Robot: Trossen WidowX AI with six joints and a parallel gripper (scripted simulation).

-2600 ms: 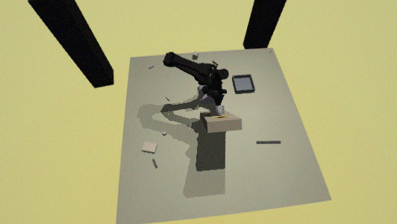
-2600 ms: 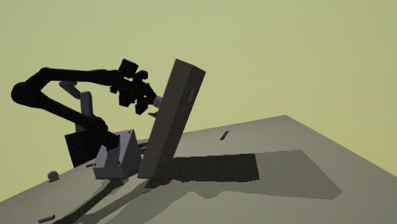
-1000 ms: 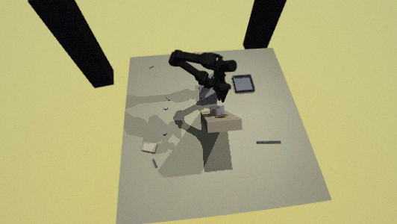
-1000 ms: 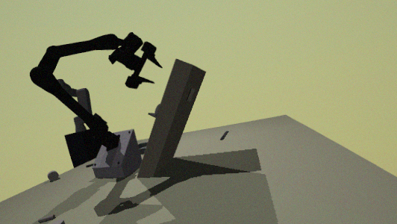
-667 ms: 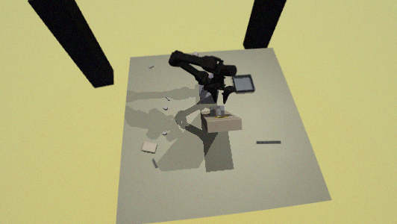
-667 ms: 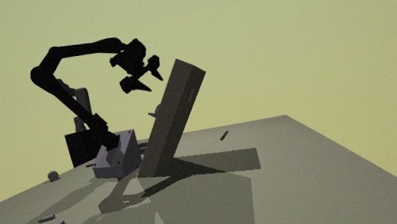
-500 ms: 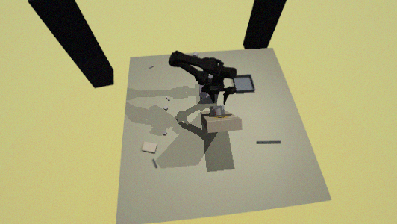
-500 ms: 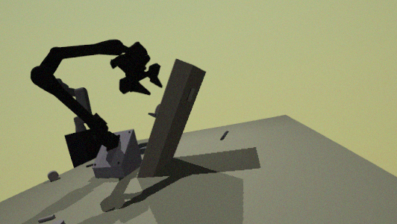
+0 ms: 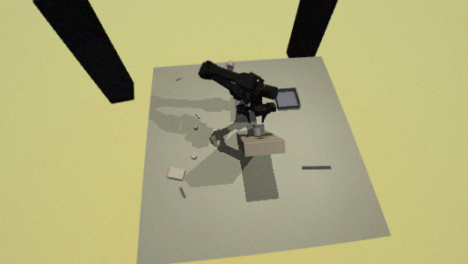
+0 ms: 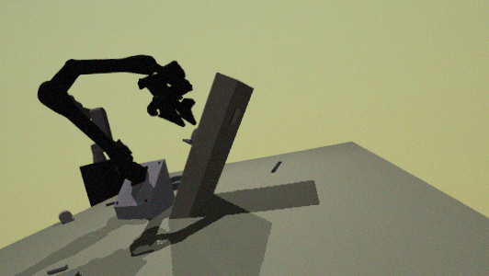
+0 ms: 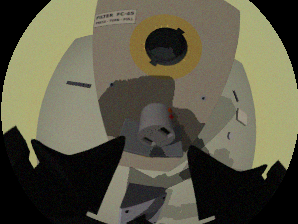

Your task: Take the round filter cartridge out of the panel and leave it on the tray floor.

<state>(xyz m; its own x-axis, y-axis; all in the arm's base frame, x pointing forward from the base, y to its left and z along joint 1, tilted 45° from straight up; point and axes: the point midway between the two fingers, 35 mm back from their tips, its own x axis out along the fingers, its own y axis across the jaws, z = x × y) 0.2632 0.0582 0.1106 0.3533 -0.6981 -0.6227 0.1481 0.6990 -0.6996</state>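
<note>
The round filter cartridge is 40 mm below my gripper tip and 20 mm ahead of it. The rest, counted from my gripper tip: cream tile (470 mm to the right, 250 mm below, 80 mm ahead); then dark-walled tray (320 mm to the left, 280 mm behind, 250 mm below).
</note>
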